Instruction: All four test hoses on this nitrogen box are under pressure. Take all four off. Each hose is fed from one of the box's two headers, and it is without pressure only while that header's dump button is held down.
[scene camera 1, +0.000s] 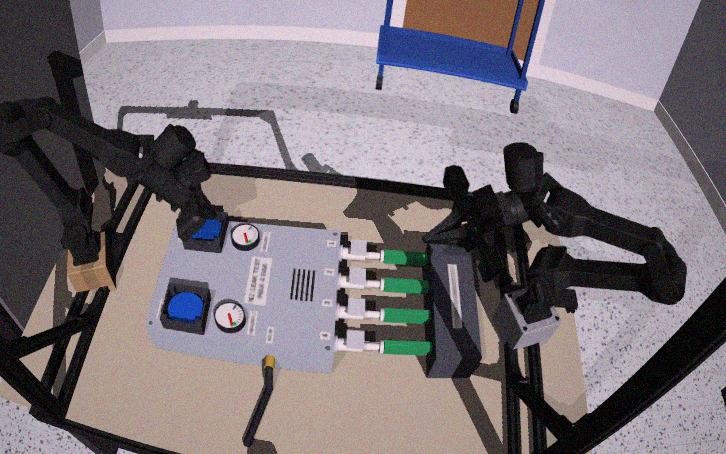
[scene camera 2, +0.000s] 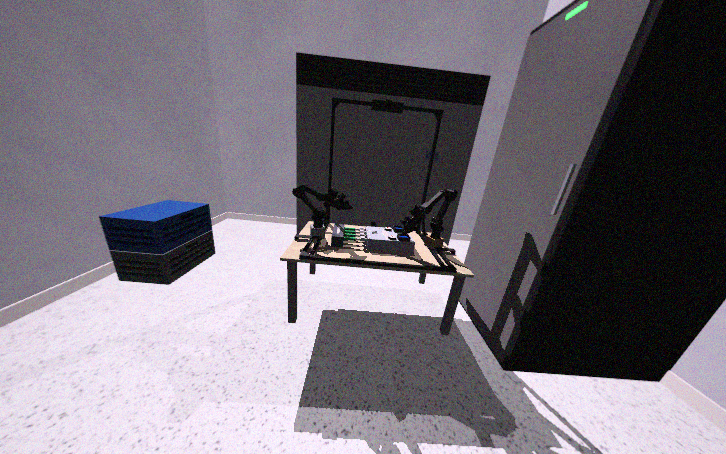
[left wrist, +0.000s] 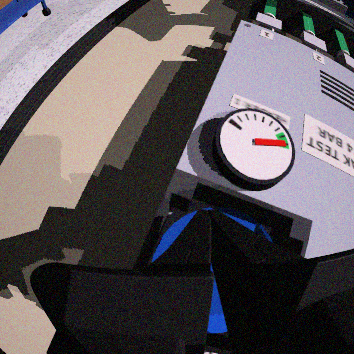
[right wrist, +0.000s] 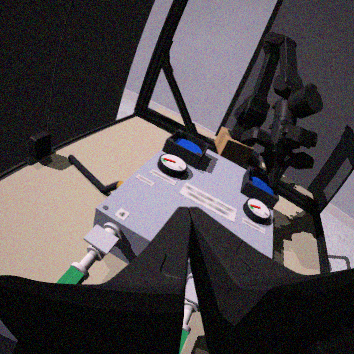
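Where they show: left gripper, fingertip midpoint: (scene camera 1: 215, 216) (scene camera 2: 402, 235) (left wrist: 206, 218) (right wrist: 271, 186); right gripper, fingertip midpoint: (scene camera 1: 423, 240) (scene camera 2: 352, 208) (right wrist: 186, 216); left arm's base, origin of the base link: (scene camera 1: 86, 252) (scene camera 2: 435, 237) (right wrist: 237, 136); right arm's base, origin of the base link: (scene camera 1: 533, 307) (scene camera 2: 317, 226).
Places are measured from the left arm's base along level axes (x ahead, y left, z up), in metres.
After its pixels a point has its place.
Observation:
The grey nitrogen box (scene camera 1: 299, 251) @[x 0.462, y -0.119, z -0.004 m] (left wrist: 225, 85) @[x 0.431, y -0.050, z -0.004 m] (right wrist: 145, 200) @[x 0.406, y -0.279, z -0.004 m] carries two blue dump buttons, one upper (scene camera 1: 208, 230) @[x 0.295, y -0.031, z 0.013 m] (right wrist: 262, 185) @[x 0.283, y -0.019, z 0.012 m] and one lower (scene camera 1: 184, 306) @[x 0.214, y -0.199, z 0.012 m] (right wrist: 189, 146) @[x 0.211, y -0.196, z 0.012 m] in scene camera 1. Four green hoses, 1 (scene camera 1: 401, 256) @[x 0.651, y -0.175, z -0.019 m], 2 (scene camera 1: 405, 285) @[x 0.629, y -0.242, z -0.019 m], 3 (scene camera 1: 405, 315) @[x 0.601, y -0.305, z -0.019 m] and 4 (scene camera 1: 405, 347) @[x 0.573, y -0.369, z -0.019 m] (right wrist: 72, 275) @[x 0.551, y -0.355, z -0.019 m], sit on its fittings. My left gripper (left wrist: 206, 218) @[x 0.315, y -0.019, z 0.034 m] is shut, empty, with its tips over the upper button; contact is unclear. The upper gauge's (scene camera 1: 245, 236) @[x 0.367, y -0.067, z 0.012 m] (left wrist: 256, 145) @[x 0.365, y -0.060, z 0.011 m] needle lies at the green band. My right gripper (scene camera 1: 426, 238) @[x 0.602, y -0.293, z 0.170 m] (right wrist: 186, 216) @[x 0.602, y -0.293, z 0.170 m] is shut and empty above hose 1's outer end.
A dark block (scene camera 1: 437, 342) @[x 0.625, y -0.387, z -0.004 m] stands at the hoses' outer ends, below my right gripper in scene camera 1. A bent black pipe (scene camera 1: 259, 404) @[x 0.299, y -0.383, z -0.071 m] (right wrist: 87, 172) @[x 0.296, y -0.397, z -0.070 m] leaves the box's near side. Black frame rails run along the table's edges. A blue cart (scene camera 1: 449, 56) stands behind.

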